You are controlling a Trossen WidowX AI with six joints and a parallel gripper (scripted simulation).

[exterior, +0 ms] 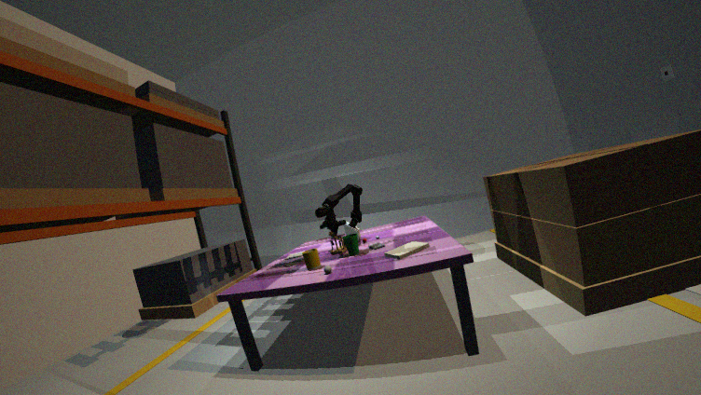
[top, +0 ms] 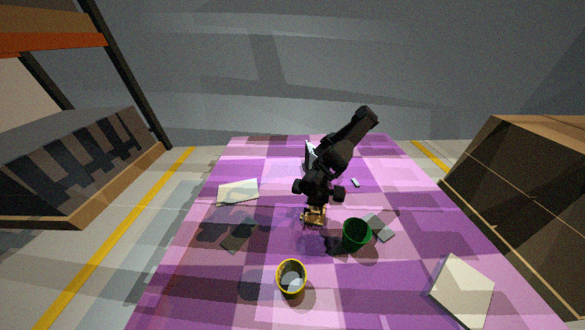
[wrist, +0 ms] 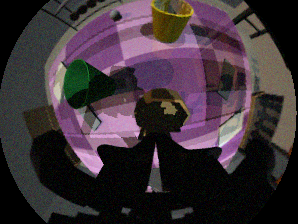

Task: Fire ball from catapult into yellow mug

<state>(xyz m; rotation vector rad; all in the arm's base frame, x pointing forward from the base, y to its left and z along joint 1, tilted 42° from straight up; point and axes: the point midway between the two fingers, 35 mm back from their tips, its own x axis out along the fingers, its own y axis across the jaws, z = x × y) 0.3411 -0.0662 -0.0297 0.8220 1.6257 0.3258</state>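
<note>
Now: gripper tip 10 mm past the wooden catapult, 20 mm to the left of it and 40 mm above it. Also, from my gripper tip: yellow mug 230 mm ahead, 120 mm to the right, 80 mm below; red ball 130 mm behind, 170 mm to the left, 100 mm below; green mug 120 mm ahead, 120 mm to the left, 80 mm below.
</note>
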